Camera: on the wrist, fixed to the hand. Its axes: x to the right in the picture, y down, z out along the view.
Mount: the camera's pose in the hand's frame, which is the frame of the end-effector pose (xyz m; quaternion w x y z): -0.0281 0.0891 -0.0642 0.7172 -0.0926 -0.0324 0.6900
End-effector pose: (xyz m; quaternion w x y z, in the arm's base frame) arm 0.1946 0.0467 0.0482 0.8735 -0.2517 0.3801 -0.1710
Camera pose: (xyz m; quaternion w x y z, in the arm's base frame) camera 0.1377 0.1132 -0.0238 0.7334 -0.0047 0.4338 0.5234
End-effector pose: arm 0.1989 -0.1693 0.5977 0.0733 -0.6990 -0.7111 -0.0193
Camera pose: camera 0.2930 -0.2035 0.6508 0.0219 0.9993 0.0283 0.0065
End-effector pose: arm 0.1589 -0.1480 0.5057 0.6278 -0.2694 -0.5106 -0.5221
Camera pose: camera 0.2668 -0.1657 0.4757 0.7690 -0.6205 -0.1523 0.0202
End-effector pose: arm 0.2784 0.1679 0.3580 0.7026 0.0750 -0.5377 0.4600
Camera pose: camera 0.2577 0.2409 0.2738 0.1760 -0.3674 -0.5027 0.7624
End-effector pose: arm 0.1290 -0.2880 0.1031 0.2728 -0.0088 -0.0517 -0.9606
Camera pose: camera 0.2004 -0.3553 0.0464 0.8560 -0.0984 0.0491 -0.5052
